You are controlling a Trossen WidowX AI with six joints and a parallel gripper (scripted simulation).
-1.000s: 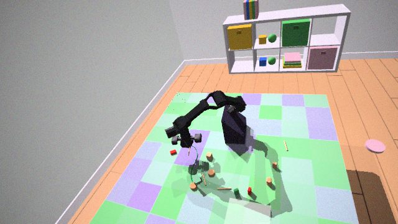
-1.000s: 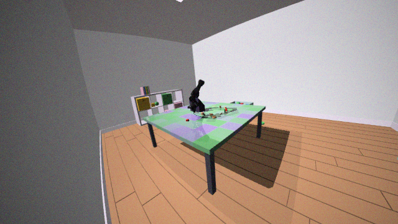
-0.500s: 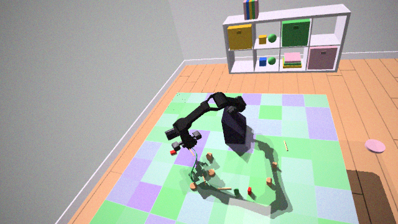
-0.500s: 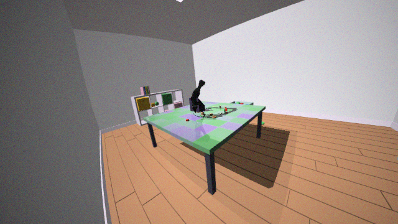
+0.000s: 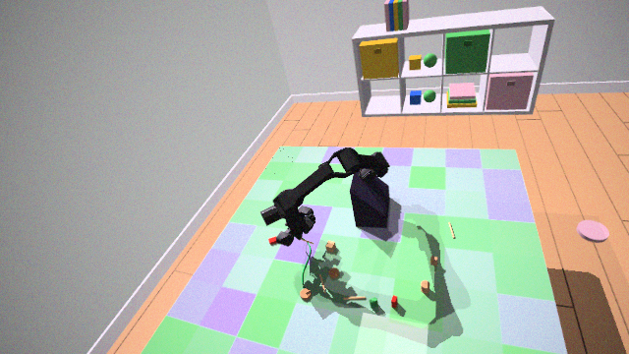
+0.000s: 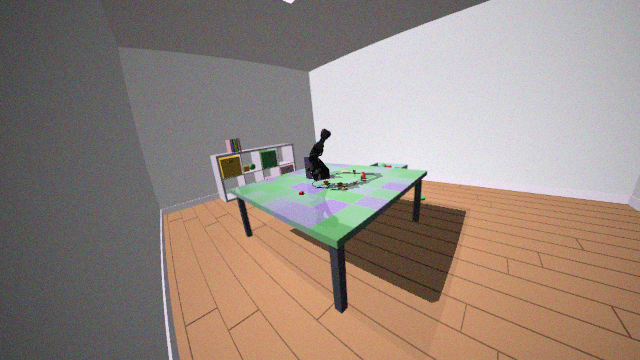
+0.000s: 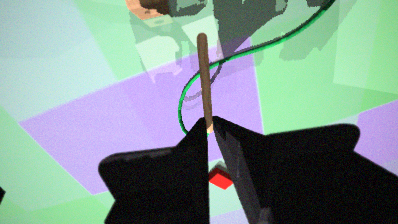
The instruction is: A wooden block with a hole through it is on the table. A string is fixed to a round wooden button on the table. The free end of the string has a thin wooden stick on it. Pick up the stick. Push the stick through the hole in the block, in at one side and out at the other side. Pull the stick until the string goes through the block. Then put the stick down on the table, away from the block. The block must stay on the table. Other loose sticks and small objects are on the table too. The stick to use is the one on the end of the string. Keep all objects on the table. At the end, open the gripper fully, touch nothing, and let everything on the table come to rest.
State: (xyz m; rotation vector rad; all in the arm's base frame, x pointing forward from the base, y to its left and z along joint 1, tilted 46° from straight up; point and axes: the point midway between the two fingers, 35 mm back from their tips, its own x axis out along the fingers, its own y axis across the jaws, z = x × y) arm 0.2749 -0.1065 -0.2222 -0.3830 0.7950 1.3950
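Right now my gripper tip is 1 cm past the wooden block, 12 cm to the right of it and 4 cm above it. Round my gripper tip: wooden cylinder (13 cm ahead, 48 cm to the left, 4 cm below); then green block (21 cm ahead, 32 cm to the left, 4 cm below).
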